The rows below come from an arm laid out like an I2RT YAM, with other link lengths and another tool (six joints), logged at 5 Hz.
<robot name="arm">
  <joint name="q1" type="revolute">
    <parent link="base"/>
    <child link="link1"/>
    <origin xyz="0 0 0.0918" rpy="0 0 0"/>
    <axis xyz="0 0 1"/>
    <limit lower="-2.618" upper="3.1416"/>
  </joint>
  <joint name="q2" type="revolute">
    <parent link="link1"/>
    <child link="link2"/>
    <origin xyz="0.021 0.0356 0.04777" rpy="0 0 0"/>
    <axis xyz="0 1 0"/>
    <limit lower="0" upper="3.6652"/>
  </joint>
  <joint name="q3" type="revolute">
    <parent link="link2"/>
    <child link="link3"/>
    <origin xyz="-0.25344 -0.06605 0" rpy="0 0 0"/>
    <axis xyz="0 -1 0"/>
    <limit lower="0" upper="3.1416"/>
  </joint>
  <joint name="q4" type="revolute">
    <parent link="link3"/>
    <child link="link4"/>
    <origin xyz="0.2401 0.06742 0.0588" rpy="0 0 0"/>
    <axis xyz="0 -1 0"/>
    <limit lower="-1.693" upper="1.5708"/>
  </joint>
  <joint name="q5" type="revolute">
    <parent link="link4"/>
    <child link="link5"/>
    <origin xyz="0.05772 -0.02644 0.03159" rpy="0 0 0"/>
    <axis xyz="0 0 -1"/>
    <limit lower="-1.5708" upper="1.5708"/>
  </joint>
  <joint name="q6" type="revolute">
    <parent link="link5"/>
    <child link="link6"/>
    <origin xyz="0.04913 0 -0.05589" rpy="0 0 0"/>
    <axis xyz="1 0 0"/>
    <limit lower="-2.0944" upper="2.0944"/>
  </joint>
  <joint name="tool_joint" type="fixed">
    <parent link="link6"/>
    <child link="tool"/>
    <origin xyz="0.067 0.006 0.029" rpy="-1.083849 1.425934 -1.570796"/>
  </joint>
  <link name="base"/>
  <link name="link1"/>
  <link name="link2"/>
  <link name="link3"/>
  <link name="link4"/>
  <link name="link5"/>
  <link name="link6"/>
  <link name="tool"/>
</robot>
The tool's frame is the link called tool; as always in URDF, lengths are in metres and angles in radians.
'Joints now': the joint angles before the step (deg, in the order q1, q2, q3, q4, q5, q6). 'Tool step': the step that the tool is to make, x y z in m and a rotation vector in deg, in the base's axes. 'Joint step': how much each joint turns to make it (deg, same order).
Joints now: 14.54, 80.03, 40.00, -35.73, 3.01, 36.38
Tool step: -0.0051, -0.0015, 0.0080, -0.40, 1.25, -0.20
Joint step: 0.05, -1.40, 1.18, -3.91, 0.13, 0.22
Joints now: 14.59, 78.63, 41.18, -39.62, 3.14, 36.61
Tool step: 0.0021, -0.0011, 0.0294, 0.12, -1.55, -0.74
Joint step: -0.12, -3.19, 4.53, -6.22, 0.41, 0.54
